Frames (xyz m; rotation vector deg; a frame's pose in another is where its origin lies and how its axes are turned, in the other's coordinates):
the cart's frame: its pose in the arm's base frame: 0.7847 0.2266 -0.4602 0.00 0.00 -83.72
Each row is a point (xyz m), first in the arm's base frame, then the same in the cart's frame.
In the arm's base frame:
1: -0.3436 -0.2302 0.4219
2: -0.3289 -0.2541 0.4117
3: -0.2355 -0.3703 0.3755
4: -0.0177 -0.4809 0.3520
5: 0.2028 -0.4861 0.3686
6: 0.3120 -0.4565 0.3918
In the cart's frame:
1: 0.3306 -1.1715 0.8821
2: 0.3560 -1.1595 0.8719
3: 0.4817 -1.0794 0.8357
4: 0.6155 -0.8750 0.8122
5: 0.6448 -0.6564 0.8288
6: 0.6273 -0.5446 0.8520

